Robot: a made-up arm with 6 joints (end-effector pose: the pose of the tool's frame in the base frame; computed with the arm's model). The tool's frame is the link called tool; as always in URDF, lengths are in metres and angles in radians.
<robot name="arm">
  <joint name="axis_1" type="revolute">
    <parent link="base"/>
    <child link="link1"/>
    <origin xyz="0 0 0.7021" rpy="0 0 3.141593"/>
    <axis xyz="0 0 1"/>
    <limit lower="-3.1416" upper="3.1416"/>
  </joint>
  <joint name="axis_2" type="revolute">
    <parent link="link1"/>
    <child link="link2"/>
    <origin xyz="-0.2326 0 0" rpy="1.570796 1.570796 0"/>
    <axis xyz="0 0 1"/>
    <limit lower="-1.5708" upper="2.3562"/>
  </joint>
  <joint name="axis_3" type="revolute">
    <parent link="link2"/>
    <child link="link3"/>
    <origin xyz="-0.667 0 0" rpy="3.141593 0 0"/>
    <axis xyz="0 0 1"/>
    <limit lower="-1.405" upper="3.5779"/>
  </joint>
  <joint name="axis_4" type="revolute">
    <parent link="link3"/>
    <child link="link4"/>
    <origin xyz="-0.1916 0 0" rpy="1.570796 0 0"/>
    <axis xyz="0 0 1"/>
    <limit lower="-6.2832" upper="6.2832"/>
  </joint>
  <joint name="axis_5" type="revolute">
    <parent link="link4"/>
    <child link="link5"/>
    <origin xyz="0 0 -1.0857" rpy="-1.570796 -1.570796 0"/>
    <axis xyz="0 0 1"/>
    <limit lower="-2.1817" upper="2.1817"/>
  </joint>
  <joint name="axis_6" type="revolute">
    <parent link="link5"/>
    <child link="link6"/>
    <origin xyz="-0.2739 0 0" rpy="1.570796 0 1.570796"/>
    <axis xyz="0 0 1"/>
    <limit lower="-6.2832" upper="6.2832"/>
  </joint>
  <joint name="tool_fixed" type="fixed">
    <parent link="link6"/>
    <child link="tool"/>
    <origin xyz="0 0 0" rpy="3.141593 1.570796 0"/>
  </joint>
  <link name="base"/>
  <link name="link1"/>
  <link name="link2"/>
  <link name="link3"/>
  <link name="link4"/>
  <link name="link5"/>
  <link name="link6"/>
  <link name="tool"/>
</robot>
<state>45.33 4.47 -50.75 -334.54 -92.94 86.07</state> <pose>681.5 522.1 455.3 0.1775 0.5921 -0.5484 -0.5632</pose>
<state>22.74 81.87 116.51 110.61 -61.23 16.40</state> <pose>1689.5 464.4 1715.7 0.5759 -0.6547 0.0893 -0.4814</pose>
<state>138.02 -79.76 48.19 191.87 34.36 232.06</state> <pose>959.6 -820.7 1830.3 0.5994 0.4542 -0.5096 0.4179</pose>
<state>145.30 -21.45 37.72 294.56 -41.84 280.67</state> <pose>-547.1 176.7 2489.7 0.2582 -0.0762 -0.8096 -0.5215</pose>
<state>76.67 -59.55 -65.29 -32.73 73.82 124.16</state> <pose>335.5 799.3 1334.7 0.7888 -0.4144 -0.4452 -0.0889</pose>
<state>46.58 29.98 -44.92 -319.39 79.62 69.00</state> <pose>727.7 1024.1 287.2 0.5679 -0.4571 -0.4401 0.5243</pose>
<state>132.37 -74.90 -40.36 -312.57 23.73 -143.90</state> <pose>-422.9 343.2 1852.8 0.1232 -0.4162 -0.5118 -0.7414</pose>
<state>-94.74 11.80 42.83 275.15 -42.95 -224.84</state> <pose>71.1 -1391.6 2167.8 0.6930 -0.5750 0.1138 -0.4197</pose>
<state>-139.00 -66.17 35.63 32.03 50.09 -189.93</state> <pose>825.8 570.3 2130.8 0.9594 0.0523 -0.2517 0.1162</pose>
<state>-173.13 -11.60 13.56 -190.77 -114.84 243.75</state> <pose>-791.6 -48.6 2162.6 0.5298 0.7655 -0.0776 0.3567</pose>
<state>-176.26 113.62 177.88 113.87 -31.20 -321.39</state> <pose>-1198.6 51.7 1732.0 0.6262 -0.0355 -0.7064 0.3279</pose>
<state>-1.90 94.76 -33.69 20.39 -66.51 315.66</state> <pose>117.0 -91.4 -261.7 0.0661 0.1733 -0.9411 0.2828</pose>
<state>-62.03 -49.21 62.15 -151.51 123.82 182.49</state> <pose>-379.4 483.0 2010.0 0.7165 0.1363 0.0463 -0.6825</pose>
